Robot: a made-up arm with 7 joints.
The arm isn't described. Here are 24 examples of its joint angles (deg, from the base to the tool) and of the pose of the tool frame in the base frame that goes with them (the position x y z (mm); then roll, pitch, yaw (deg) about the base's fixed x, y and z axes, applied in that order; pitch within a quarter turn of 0, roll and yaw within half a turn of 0).
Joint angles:
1: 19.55 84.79 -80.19 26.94 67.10 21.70 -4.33
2: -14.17 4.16 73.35 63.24 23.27 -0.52 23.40
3: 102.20 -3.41 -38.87 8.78 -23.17 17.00 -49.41
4: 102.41 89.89 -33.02 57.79 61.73 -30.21 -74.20
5: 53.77 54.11 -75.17 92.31 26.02 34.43 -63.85
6: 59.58 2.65 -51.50 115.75 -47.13 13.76 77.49
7: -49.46 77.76 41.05 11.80 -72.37 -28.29 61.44
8: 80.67 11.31 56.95 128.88 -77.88 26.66 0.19
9: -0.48 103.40 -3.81 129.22 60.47 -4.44 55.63
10: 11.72 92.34 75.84 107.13 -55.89 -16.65 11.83
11: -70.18 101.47 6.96 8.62 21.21 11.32 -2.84
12: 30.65 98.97 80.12 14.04 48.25 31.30 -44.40
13: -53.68 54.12 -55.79 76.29 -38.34 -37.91 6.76
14: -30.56 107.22 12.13 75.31 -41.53 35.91 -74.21
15: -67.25 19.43 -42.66 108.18 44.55 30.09 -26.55
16: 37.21 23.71 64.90 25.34 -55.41 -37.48 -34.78
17: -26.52 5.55 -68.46 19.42 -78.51 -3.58 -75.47
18: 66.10 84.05 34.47 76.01 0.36 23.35 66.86
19: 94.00 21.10 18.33 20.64 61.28 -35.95 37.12
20: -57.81 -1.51 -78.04 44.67 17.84 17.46 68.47
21: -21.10 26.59 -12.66 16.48 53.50 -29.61 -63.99
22: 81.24 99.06 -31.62 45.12 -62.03 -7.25 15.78
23: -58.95 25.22 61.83 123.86 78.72 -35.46 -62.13
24: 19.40 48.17 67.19 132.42 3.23 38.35 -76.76
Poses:
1: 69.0 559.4 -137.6 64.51 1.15 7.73
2: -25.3 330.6 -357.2 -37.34 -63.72 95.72
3: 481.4 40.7 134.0 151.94 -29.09 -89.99
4: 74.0 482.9 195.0 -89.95 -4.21 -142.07
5: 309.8 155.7 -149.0 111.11 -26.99 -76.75
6: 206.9 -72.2 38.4 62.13 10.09 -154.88
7: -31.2 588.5 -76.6 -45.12 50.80 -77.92
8: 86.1 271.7 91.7 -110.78 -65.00 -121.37
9: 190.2 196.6 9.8 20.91 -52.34 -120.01
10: 8.5 270.1 242.1 -175.16 28.82 -27.43
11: 110.3 584.3 0.8 97.96 42.27 -2.83
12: -60.3 575.4 121.8 -54.74 -26.67 164.40
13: -198.8 234.4 -312.9 -31.16 -56.72 -87.24
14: 272.8 385.2 4.5 -163.17 56.58 -33.94
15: -139.7 4.9 -245.0 -28.39 15.58 -0.44
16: 278.3 374.4 -292.7 143.70 -62.98 -71.45
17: -194.2 65.7 -456.4 74.69 -26.47 -144.18
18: -13.0 423.8 221.0 127.04 -38.89 -104.17
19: 438.8 295.2 113.2 -149.99 7.86 154.42
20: -343.4 -86.5 -258.5 -130.23 8.91 -50.85
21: -97.9 301.4 -442.9 89.40 -36.14 18.95
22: 44.6 534.6 143.3 108.06 23.21 -17.49
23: 21.7 308.4 -99.5 -89.87 -45.83 -177.33
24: 45.4 274.2 83.1 -101.12 -34.82 -109.43
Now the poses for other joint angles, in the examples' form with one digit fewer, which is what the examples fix.
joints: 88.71 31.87 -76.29 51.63 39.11 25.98 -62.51
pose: 449 152 36 137.7 -47.1 -80.7
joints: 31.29 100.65 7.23 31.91 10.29 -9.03 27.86
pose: 57 550 154 101.1 -29.6 -52.0
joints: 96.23 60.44 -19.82 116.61 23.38 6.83 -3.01
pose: 115 186 221 157.4 13.9 -147.5
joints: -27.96 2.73 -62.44 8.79 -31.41 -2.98 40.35
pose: -220 85 -452 -64.2 -8.9 -90.2
